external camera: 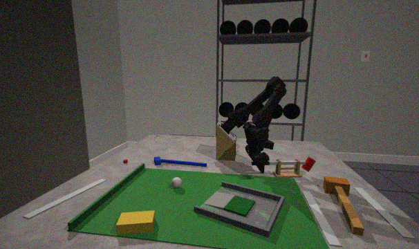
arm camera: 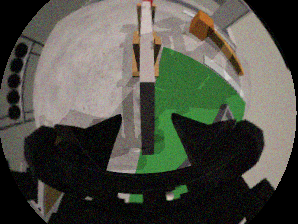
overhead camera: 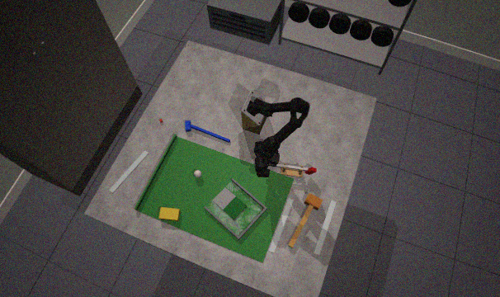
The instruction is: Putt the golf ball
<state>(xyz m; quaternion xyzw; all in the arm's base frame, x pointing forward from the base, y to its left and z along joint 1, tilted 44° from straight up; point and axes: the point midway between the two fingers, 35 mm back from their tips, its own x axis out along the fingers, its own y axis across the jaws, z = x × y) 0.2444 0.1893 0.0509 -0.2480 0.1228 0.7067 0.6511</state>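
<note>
Right now my gripper tip is 9 cm past the blue putter, 42 cm to the left of it and 2 cm above it. Round my gripper tip: wooden stand 3 cm behind, 13 cm to the left; green mat 24 cm ahead, 22 cm to the right, 3 cm below; red putter 3 cm behind, 11 cm to the left, 3 cm above.
</note>
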